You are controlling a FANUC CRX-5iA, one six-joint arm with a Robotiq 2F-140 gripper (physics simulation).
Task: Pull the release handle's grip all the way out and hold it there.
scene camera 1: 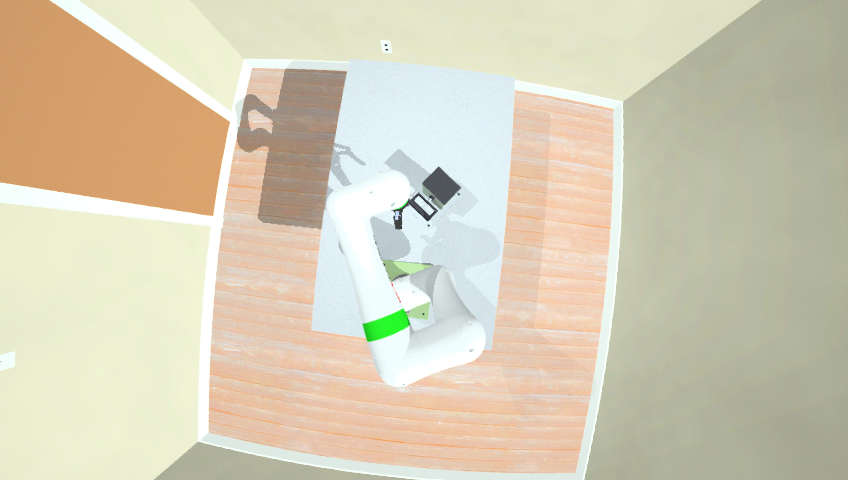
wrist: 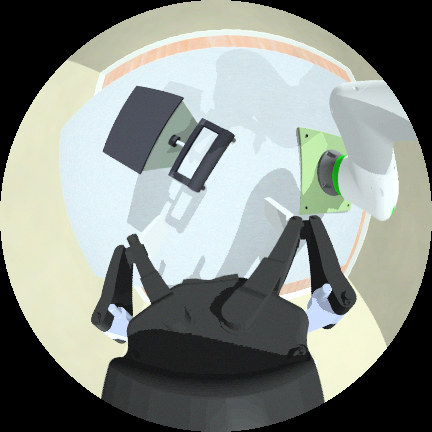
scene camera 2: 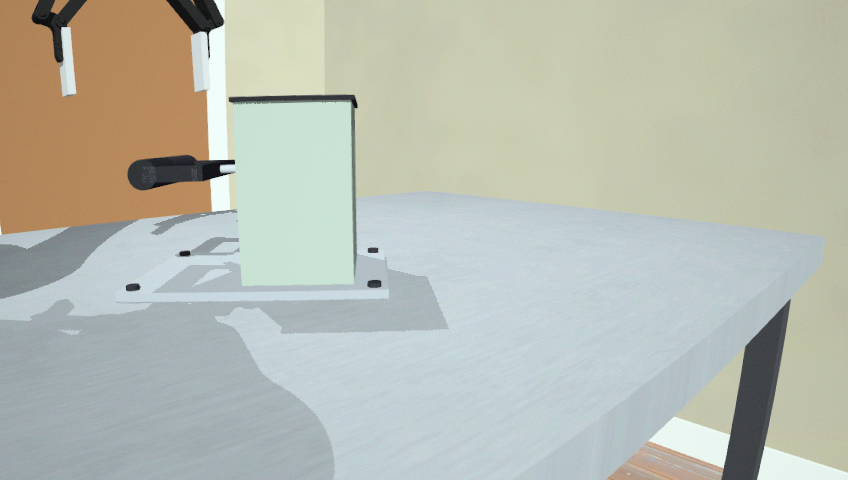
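Observation:
The gripper appears in the pictures, the wrist view among them, and a bolted base plate can be seen in the pictures too.

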